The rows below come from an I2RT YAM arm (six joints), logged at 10 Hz.
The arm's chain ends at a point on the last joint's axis. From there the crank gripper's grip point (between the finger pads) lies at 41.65 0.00 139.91 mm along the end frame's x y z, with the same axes.
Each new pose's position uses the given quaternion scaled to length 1; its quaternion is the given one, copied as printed.
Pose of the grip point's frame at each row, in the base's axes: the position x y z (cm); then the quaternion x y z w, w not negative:
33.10 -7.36 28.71 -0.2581 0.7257 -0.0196 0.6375
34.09 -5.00 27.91 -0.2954 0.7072 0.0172 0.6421
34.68 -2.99 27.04 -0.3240 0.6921 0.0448 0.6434
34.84 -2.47 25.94 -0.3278 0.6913 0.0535 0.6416
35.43 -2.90 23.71 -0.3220 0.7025 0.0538 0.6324
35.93 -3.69 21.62 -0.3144 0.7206 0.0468 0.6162
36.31 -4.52 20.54 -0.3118 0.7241 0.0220 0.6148
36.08 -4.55 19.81 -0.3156 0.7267 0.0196 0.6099
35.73 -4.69 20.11 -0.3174 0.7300 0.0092 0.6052
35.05 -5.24 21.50 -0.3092 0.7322 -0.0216 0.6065
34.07 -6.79 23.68 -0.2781 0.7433 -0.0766 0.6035
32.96 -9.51 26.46 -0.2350 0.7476 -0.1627 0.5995
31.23 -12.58 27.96 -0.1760 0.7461 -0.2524 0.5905
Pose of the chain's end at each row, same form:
20.24 -9.90 35.13 -0.2581 0.7257 -0.0196 0.6375
21.53 -9.00 34.18 -0.2954 0.7072 0.0172 0.6421
22.47 -8.06 33.22 -0.3240 0.6921 0.0448 0.6434
22.76 -7.79 32.17 -0.3278 0.6913 0.0535 0.6416
23.45 -8.05 30.27 -0.3220 0.7025 0.0538 0.6324
24.10 -8.41 28.75 -0.3144 0.7206 0.0468 0.6162
24.25 -8.56 27.71 -0.3118 0.7241 0.0220 0.6148
24.09 -8.52 27.13 -0.3156 0.7267 0.0196 0.6099
23.72 -8.37 27.55 -0.3174 0.7300 0.0092 0.6052
22.74 -8.05 28.83 -0.3092 0.7322 -0.0216 0.6065
21.41 -7.79 30.87 -0.2781 0.7433 -0.0766 0.6035
20.06 -7.77 33.07 -0.2350 0.7476 -0.1627 0.5995
18.66 -7.88 33.71 -0.1760 0.7461 -0.2524 0.5905

